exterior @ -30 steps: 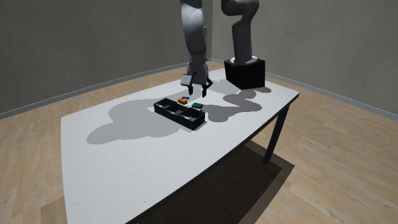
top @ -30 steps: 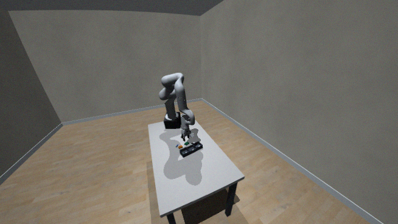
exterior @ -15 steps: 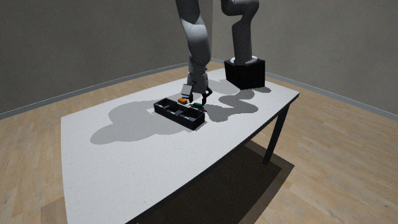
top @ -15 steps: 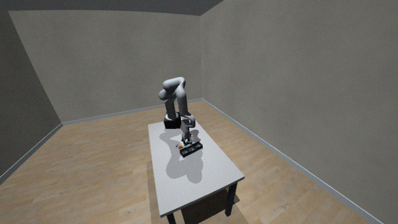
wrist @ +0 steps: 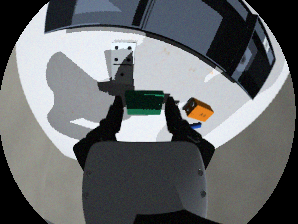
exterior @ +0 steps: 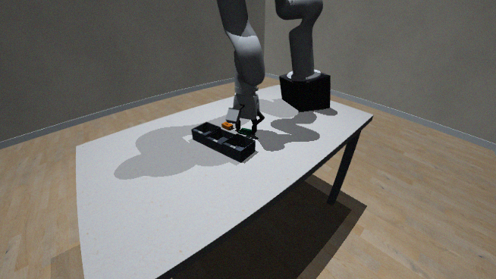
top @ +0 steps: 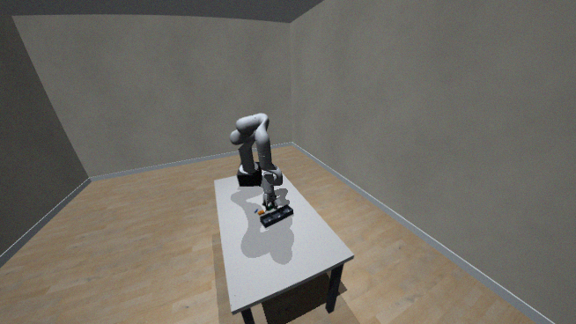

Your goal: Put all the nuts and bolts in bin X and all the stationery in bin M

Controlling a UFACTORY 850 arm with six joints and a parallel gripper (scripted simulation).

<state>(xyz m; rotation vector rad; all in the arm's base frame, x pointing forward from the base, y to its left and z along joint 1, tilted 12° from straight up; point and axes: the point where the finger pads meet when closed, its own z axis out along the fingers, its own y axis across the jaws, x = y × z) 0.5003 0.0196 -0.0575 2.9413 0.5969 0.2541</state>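
Now: hand 20 mm above the green block. The rest, counted from my hand: blue piece: 20 mm behind, 120 mm to the right, 20 mm below; then white piece: 50 mm ahead, 50 mm to the left, 20 mm below; then orange block: 30 mm ahead, 80 mm to the right, 10 mm below.
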